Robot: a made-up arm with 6 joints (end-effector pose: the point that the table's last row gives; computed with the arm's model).
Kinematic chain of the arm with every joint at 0, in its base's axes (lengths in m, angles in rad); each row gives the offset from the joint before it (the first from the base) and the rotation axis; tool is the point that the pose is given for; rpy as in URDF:
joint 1: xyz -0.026 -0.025 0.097 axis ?
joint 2: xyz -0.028 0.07 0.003 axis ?
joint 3: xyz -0.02 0 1.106 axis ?
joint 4: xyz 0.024 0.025 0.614 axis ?
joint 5: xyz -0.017 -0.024 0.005 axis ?
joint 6: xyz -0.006 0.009 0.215 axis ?
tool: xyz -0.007 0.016 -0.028 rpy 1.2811 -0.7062 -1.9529
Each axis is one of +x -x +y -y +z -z.
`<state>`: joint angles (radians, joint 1 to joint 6).
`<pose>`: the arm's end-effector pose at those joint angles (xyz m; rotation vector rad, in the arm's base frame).
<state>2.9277 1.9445 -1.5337 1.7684 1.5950 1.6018</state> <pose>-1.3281 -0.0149 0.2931 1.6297 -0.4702 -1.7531</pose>
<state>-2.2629 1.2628 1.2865 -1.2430 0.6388 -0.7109</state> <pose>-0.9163 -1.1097 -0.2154 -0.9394 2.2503 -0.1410</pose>
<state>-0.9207 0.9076 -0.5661 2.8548 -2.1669 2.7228</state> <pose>0.7538 -0.9208 1.2110 -0.9446 1.3541 -1.2979</pose>
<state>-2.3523 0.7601 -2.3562 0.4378 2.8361 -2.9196</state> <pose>-0.1629 -0.2816 0.9723 1.8391 -1.5668 -1.0457</pose>
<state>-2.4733 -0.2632 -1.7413 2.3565 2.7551 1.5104</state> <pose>0.6566 0.3071 0.9594 1.5031 -1.3114 2.1929</pose>
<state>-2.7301 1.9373 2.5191 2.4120 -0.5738 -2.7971</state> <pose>-0.2168 -0.1519 -0.3521 1.4574 1.5810 0.4034</pose>
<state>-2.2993 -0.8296 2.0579 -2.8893 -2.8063 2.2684</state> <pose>0.3576 0.1931 0.9039 0.4622 1.5131 -0.3995</pose>
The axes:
joint 1: +z
joint 2: +y
joint 3: +y
joint 4: +z
joint 5: +y
joint 6: +z

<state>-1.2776 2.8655 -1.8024 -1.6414 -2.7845 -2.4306</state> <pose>0.3525 -0.6288 -0.7482 0.1415 1.6827 0.2372</pose>
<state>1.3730 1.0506 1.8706 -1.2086 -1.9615 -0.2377</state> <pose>-0.0789 1.0858 0.1495 0.4315 -0.9998 1.3213</pose>
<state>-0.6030 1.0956 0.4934 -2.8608 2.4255 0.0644</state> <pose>1.1912 -0.7875 0.7025 0.6809 -0.7241 1.3985</pose>
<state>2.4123 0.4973 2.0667 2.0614 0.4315 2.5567</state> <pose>-0.7956 0.4522 0.4026 -0.0599 -2.4149 1.6589</pose>
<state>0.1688 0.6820 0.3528 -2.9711 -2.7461 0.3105</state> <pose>1.0207 0.2642 1.1137 -1.0123 -1.2109 2.1606</pose>
